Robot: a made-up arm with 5 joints.
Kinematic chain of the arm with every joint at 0, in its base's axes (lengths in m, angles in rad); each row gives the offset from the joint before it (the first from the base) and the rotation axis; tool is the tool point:
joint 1: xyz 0 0 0.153 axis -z
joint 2: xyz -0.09 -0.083 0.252 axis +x
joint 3: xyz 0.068 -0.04 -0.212 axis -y
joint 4: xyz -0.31 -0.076 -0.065 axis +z
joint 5: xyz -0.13 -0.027 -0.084 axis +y
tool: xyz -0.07 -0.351 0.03
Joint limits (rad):
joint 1: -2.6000..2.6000
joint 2: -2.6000..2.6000
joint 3: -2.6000..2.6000
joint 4: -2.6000..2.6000
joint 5: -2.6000..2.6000
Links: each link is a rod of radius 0.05 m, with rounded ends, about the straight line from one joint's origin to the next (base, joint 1, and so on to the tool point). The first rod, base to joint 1, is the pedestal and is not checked.
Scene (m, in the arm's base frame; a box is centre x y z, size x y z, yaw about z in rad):
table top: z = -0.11
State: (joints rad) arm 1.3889 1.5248 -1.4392 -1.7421 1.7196
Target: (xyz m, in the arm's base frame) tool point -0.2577 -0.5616 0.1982
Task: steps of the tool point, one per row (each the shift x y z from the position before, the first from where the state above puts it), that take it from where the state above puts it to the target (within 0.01 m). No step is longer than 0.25 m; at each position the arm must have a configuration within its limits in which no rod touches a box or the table.
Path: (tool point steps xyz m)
1: -0.0123 -0.2004 -0.0473
2: 0.0525 -0.1933 -0.0561
3: 0.1069 -0.1592 -0.0714
4: 0.1407 -0.1046 -0.0892

